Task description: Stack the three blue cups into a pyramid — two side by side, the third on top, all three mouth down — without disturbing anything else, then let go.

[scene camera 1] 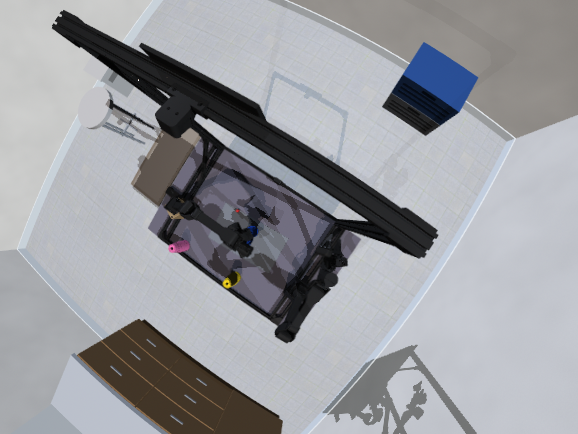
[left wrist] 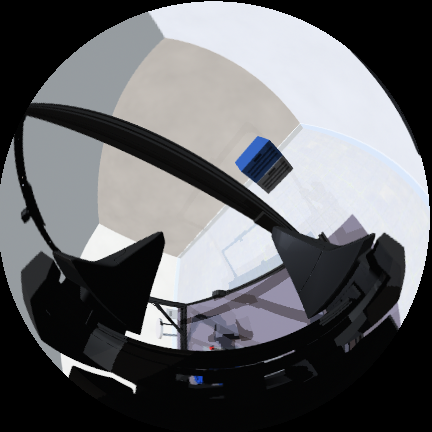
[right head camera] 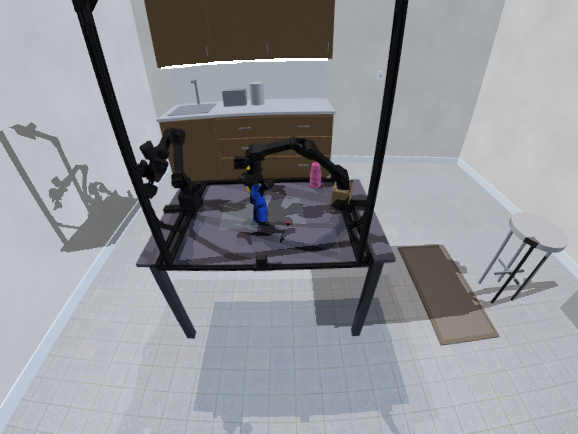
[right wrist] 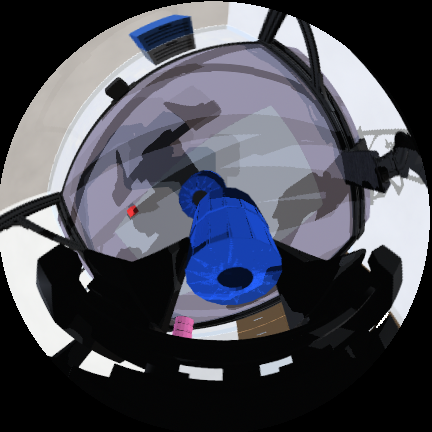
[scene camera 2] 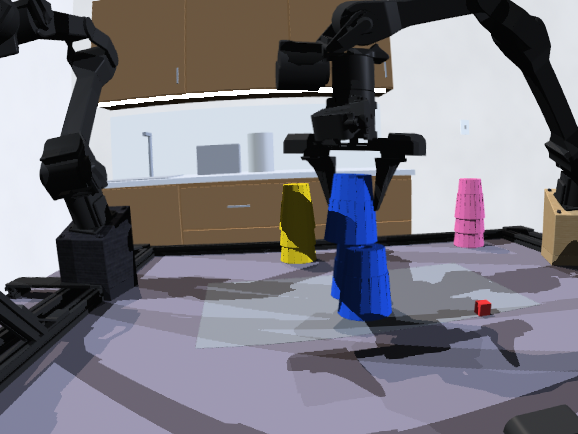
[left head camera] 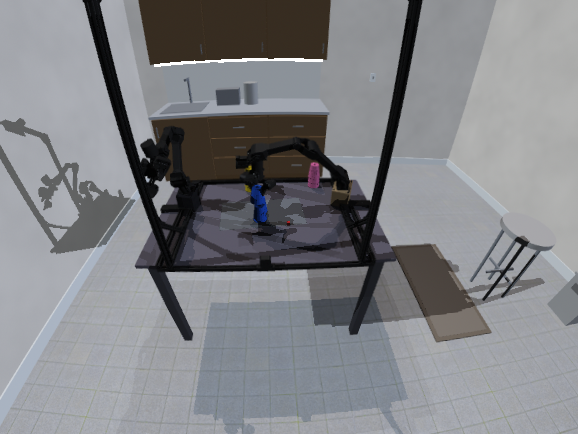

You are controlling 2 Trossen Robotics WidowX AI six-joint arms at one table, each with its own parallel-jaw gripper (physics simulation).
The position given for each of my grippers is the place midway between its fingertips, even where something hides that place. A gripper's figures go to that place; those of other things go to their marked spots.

Labels:
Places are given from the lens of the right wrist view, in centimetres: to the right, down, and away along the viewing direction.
my right gripper (right wrist: 228, 242): 1, 2, 10
blue cup (right wrist: 206, 180): -1, -4, 13
blue cup (right wrist: 232, 258): 1, 2, 5

